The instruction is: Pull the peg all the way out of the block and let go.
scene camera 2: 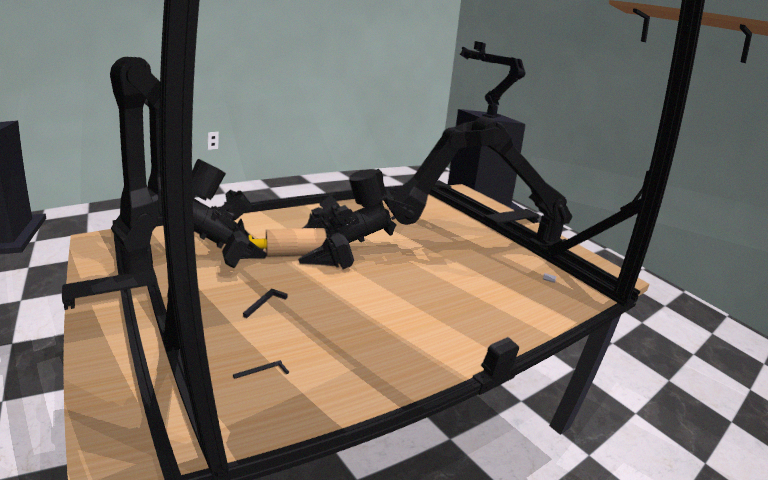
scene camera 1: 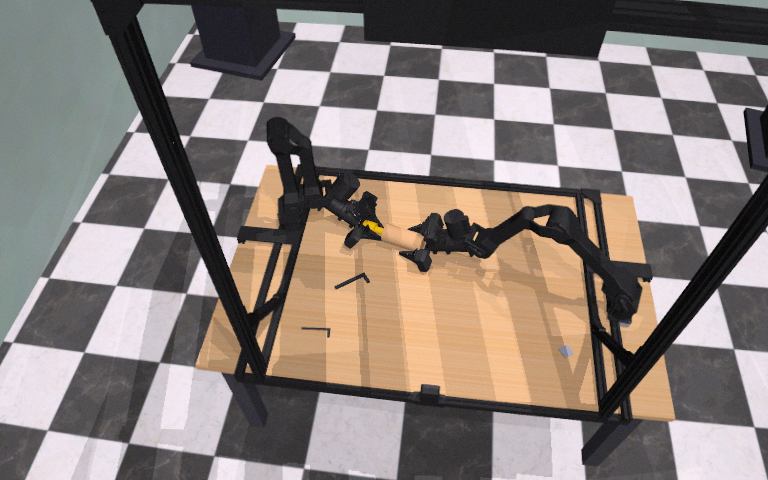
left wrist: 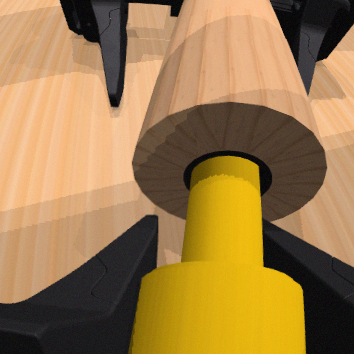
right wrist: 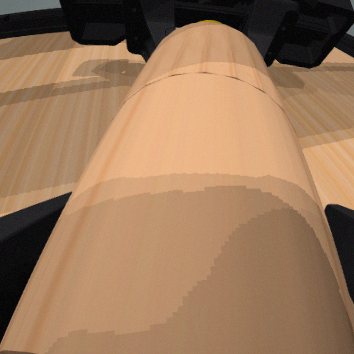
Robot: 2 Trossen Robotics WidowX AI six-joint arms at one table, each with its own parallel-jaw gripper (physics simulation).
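Frame: origin at the left arm's base, x right, y up, z back, level; millimetres.
Seen in the pictures: left gripper, fingertip midpoint: (scene camera 2: 264,252) (scene camera 1: 384,235) (left wrist: 202,227); right gripper, fingertip midpoint: (scene camera 2: 293,251) (scene camera 1: 403,241); left arm's base, origin of the base link: (scene camera 2: 135,269) (scene camera 1: 291,225); right arm's base, origin of the base link: (scene camera 2: 548,238) (scene camera 1: 619,311).
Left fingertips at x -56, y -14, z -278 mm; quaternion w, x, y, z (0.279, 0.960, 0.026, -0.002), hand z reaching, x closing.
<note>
Pixels of each thing's top centre, then the offset from my left fingertips to it. "spot": a spot on its surface instead.
- yellow peg, middle of its top: (left wrist: 241,158) (scene camera 2: 263,235) (scene camera 1: 382,227) dx +2, dy +41, dz +3 mm
- round wooden block, middle of its top: (right wrist: 211,68) (left wrist: 241,8) (scene camera 2: 295,229) (scene camera 1: 403,232) dx +9, dy +51, dz -64 mm
- small grey piece, middle of its top: (scene camera 2: 549,277) (scene camera 1: 566,350) dx +228, dy -2, dz -573 mm
- black box, surface spot: (scene camera 2: 501,355) (scene camera 1: 422,393) spot: dx +472, dy +45, dz -245 mm
The yellow peg (scene camera 1: 371,226) (scene camera 2: 258,243) (left wrist: 220,310) (right wrist: 209,21) has its narrower part in the hole of a round wooden block (scene camera 1: 396,235) (scene camera 2: 288,241) (left wrist: 230,60) (right wrist: 200,125). A length of the narrow part shows outside the hole. My left gripper (scene camera 1: 376,229) (scene camera 2: 257,242) (left wrist: 202,227) is shut on the peg, just off the block's holed end. My right gripper (scene camera 1: 405,241) (scene camera 2: 304,244) (left wrist: 207,110) (right wrist: 207,211) is open, with one finger on each side of the block's far part. The block's other end is hidden in the right wrist view.
Two black hex keys, one nearer the arms (scene camera 1: 352,281) (scene camera 2: 263,302) and one nearer the front (scene camera 1: 317,328) (scene camera 2: 261,369), lie on the table. A small grey piece (scene camera 1: 566,351) (scene camera 2: 548,277) lies at the right. A black box (scene camera 1: 429,392) (scene camera 2: 501,355) sits on the front rail.
</note>
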